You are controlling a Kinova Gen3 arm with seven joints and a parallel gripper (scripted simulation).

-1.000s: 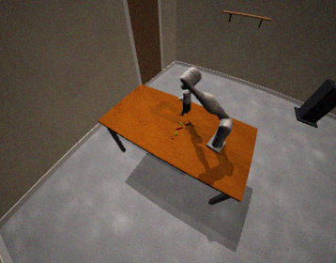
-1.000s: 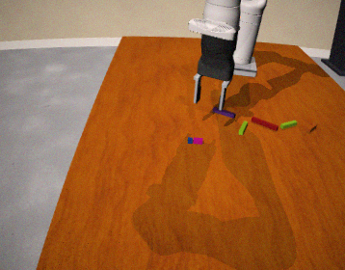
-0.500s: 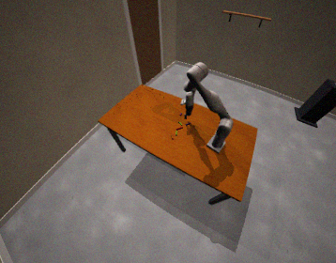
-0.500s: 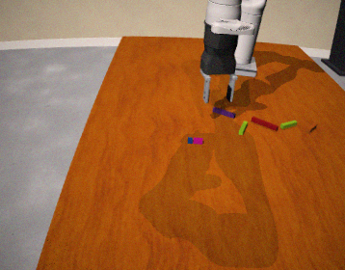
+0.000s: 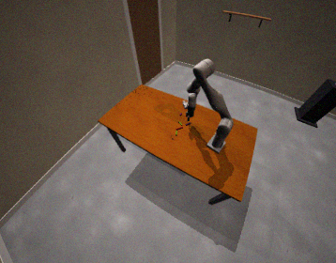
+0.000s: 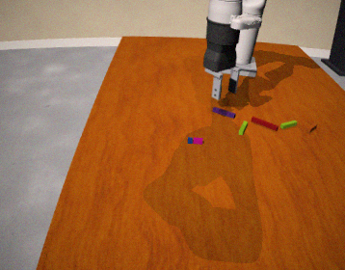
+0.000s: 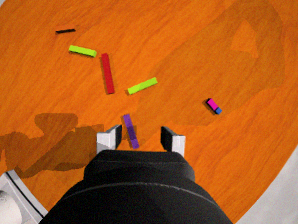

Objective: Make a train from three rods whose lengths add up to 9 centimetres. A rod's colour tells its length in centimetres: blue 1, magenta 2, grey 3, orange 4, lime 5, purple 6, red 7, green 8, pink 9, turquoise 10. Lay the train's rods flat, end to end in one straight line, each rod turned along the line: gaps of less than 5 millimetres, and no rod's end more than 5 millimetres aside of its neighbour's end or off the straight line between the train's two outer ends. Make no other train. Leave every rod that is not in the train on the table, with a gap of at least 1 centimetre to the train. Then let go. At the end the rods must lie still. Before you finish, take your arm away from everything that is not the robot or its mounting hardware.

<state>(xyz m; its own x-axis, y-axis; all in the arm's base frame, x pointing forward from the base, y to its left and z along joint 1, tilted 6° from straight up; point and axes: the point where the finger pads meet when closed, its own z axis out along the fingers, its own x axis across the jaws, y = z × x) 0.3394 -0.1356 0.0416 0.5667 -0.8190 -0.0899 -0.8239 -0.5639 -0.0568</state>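
The purple rod lies 20 mm behind my hand, 10 mm to the left of it and 80 mm below it. Also, from my hand: blue rod 100 mm ahead, 90 mm to the right, 80 mm below; then red rod 40 mm ahead, 100 mm to the left, 80 mm below; then magenta rod 100 mm ahead, 80 mm to the right, 80 mm below.
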